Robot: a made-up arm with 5 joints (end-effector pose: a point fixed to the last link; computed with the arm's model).
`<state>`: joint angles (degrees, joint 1 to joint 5).
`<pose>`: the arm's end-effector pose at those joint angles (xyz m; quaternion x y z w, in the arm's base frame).
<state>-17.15 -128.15 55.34 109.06 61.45</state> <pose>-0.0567 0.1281 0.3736 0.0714 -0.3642 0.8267 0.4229</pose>
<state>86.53 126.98 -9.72 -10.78 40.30</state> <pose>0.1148 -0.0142 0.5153 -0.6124 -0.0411 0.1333 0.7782</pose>
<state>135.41 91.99 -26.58 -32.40 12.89</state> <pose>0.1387 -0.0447 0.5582 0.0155 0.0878 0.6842 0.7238</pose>
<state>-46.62 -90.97 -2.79 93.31 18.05</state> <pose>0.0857 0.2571 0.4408 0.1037 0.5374 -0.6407 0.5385</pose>
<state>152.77 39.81 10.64 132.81 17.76</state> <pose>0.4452 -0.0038 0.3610 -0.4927 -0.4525 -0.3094 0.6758</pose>
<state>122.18 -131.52 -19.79 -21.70 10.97</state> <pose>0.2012 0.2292 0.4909 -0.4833 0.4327 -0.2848 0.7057</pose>
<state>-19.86 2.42 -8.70 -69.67 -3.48</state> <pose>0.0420 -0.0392 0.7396 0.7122 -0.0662 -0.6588 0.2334</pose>
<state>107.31 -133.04 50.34 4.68 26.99</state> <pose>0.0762 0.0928 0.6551 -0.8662 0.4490 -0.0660 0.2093</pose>
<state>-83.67 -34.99 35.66 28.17 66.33</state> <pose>0.0087 0.2628 0.4648 0.3835 0.4661 -0.1755 0.7777</pose>
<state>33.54 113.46 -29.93 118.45 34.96</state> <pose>0.1018 -0.1199 0.5971 -0.4117 -0.2961 -0.8496 0.1453</pose>
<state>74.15 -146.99 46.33 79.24 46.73</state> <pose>0.0021 0.0447 0.6851 0.7693 -0.0727 0.5750 0.2689</pose>
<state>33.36 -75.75 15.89 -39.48 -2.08</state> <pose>0.2201 0.2358 0.6286 -0.0727 0.0496 -0.6205 0.7793</pose>
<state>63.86 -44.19 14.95 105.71 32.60</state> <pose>0.2143 0.2755 0.7299 0.3244 -0.8474 0.1115 0.4054</pose>
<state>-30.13 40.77 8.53 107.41 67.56</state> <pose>-0.0971 0.0392 0.7065 -0.3013 0.8714 0.3495 0.1668</pose>
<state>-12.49 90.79 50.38 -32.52 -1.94</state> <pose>0.0556 -0.0844 0.6911 0.8331 0.4734 0.0536 0.2808</pose>
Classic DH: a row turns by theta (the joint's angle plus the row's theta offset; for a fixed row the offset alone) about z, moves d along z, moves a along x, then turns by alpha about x. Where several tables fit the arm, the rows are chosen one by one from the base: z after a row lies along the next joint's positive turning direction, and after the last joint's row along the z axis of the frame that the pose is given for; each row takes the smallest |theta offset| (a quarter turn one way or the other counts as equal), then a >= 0, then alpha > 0; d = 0 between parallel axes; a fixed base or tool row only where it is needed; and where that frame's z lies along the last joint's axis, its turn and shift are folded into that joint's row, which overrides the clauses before.
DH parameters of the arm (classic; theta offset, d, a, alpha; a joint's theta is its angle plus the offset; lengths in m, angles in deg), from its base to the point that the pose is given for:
base (fixed): 0 0.5244 0.1551 -90
joint 1: -90 0.0788 0.0839 -90
joint 2: -74.26 -0.1348 -0.0011 -108.55
joint 3: 34.93 0.0584 -0.0194 49.5
joint 4: -33.16 0.0749 0.0007 66.2
joint 5: -78.73 0.1171 -0.0153 92.82
tool (fixed): -0.63 -0.0325 0 0

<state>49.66 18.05 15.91 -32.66 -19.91</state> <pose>0.3281 0.0448 0.6708 0.2263 0.4825 -0.7724 0.3456</pose>
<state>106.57 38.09 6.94 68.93 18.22</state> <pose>0.4442 0.0626 0.5346 -0.3526 -0.7753 0.0829 0.5174</pose>
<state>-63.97 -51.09 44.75 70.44 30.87</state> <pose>0.0135 0.2684 0.3842 -0.0316 0.5427 -0.5289 0.6517</pose>
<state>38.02 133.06 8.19 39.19 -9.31</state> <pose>0.1493 -0.0872 0.6094 -0.8077 -0.4992 -0.2568 0.1800</pose>
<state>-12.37 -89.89 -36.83 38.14 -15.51</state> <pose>0.1359 0.1984 0.6228 0.1616 0.0248 -0.7330 0.6603</pose>
